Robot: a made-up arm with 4 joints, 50 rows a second.
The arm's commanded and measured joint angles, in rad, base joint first. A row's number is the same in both.
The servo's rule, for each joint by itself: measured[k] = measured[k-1] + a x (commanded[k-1-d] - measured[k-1]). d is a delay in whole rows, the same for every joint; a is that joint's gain. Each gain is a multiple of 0.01, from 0.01 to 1. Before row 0 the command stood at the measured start. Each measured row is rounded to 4 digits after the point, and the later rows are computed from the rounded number. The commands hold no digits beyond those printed.
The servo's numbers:
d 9
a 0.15 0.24 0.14 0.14
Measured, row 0:
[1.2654 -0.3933 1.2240 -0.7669]
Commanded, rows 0 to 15:
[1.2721 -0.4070 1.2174 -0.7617]
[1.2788 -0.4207 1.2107 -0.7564]
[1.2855 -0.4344 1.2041 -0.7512]
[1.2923 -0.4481 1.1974 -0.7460]
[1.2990 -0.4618 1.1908 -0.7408]
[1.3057 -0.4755 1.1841 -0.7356]
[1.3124 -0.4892 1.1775 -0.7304]
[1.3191 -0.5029 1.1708 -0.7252]
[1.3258 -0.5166 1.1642 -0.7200]
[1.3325 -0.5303 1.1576 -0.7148]
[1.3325 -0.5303 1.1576 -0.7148]
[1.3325 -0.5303 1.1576 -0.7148]
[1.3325 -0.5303 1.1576 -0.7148]
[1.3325 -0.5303 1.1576 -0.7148]
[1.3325 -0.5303 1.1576 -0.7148]
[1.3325 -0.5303 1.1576 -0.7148]
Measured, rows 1 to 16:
[1.2654 -0.3933 1.2240 -0.7669]
[1.2654 -0.3933 1.2240 -0.7669]
[1.2654 -0.3933 1.2240 -0.7669]
[1.2654 -0.3933 1.2240 -0.7669]
[1.2654 -0.3933 1.2240 -0.7669]
[1.2654 -0.3933 1.2240 -0.7669]
[1.2654 -0.3933 1.2240 -0.7669]
[1.2654 -0.3933 1.2240 -0.7669]
[1.2654 -0.3933 1.2240 -0.7669]
[1.2664 -0.3966 1.2231 -0.7662]
[1.2683 -0.4024 1.2214 -0.7648]
[1.2709 -0.4101 1.2190 -0.7629]
[1.2741 -0.4192 1.2160 -0.7605]
[1.2778 -0.4294 1.2125 -0.7577]
[1.2820 -0.4405 1.2085 -0.7546]
[1.2866 -0.4522 1.2042 -0.7512]

